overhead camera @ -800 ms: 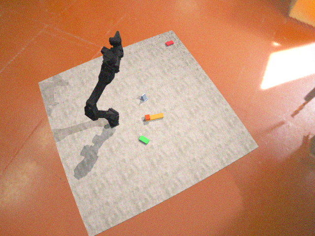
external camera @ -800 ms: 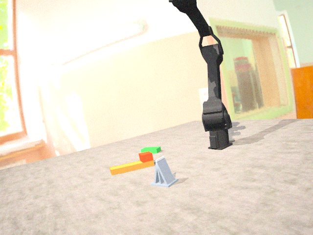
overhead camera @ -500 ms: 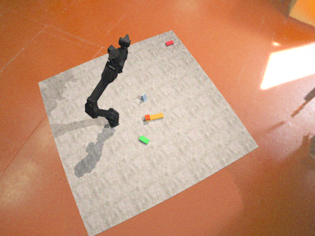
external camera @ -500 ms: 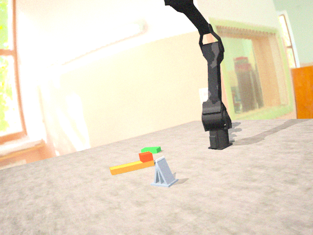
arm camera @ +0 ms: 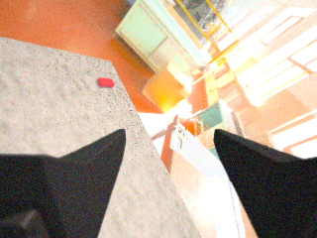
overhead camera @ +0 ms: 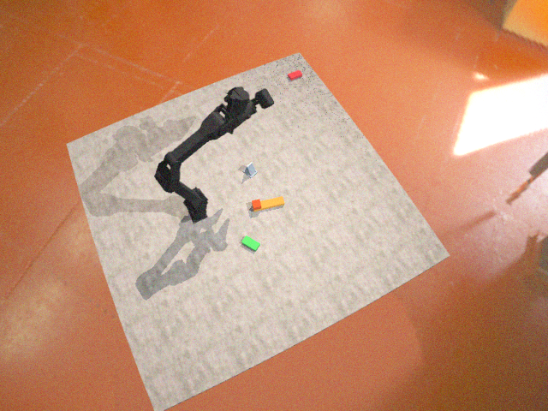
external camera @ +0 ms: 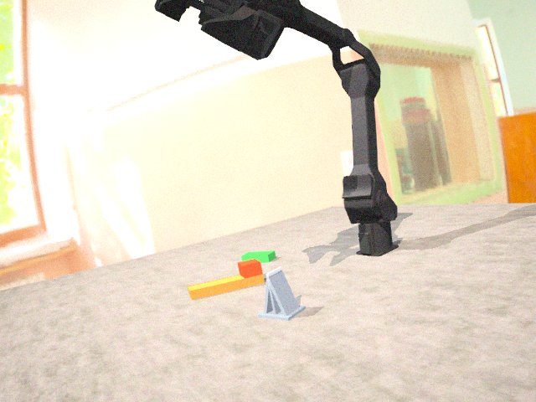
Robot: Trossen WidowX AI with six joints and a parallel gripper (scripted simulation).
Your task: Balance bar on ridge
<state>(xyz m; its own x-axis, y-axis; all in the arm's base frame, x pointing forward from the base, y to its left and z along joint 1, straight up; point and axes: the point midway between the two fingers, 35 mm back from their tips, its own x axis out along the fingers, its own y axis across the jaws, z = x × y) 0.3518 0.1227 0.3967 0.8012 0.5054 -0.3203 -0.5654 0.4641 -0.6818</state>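
The bar lies 370 mm below my gripper tip, 230 mm to the right of it and 120 mm behind it. Round my gripper tip: small red block 380 mm below, 360 mm to the left, 360 mm ahead; then green block 380 mm below, 360 mm to the right, 240 mm behind.
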